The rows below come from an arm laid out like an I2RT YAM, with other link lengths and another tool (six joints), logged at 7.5 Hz.
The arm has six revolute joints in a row. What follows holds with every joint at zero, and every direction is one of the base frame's. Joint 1 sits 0.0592 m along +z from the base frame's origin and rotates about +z. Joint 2 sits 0.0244 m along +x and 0.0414 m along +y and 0.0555 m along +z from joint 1 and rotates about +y. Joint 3 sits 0.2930 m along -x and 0.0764 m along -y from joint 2 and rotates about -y. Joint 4 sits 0.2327 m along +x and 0.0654 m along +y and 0.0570 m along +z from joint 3 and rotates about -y. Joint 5 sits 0.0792 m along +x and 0.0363 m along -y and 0.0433 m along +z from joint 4 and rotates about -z. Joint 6 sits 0.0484 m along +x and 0.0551 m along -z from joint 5 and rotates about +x. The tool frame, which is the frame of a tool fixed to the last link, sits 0.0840 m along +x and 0.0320 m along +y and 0.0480 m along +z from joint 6; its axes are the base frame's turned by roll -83.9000, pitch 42.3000 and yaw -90.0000 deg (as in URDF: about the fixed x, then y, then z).
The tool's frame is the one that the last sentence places.
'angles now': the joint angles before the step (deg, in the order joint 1, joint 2, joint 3, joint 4, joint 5, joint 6). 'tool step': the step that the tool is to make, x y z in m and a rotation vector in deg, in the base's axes. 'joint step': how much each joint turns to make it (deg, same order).
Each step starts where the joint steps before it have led.
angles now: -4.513, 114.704, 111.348, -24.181, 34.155, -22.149
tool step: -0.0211, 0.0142, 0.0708, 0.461, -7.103, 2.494
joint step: 0.819, -4.660, 4.544, -2.282, -1.924, 0.239
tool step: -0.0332, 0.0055, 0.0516, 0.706, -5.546, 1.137
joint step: 0.051, -5.838, 0.253, -1.012, -1.361, 0.786
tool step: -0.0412, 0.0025, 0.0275, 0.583, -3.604, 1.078
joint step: -0.468, -7.893, -5.862, 1.276, -1.698, 0.497
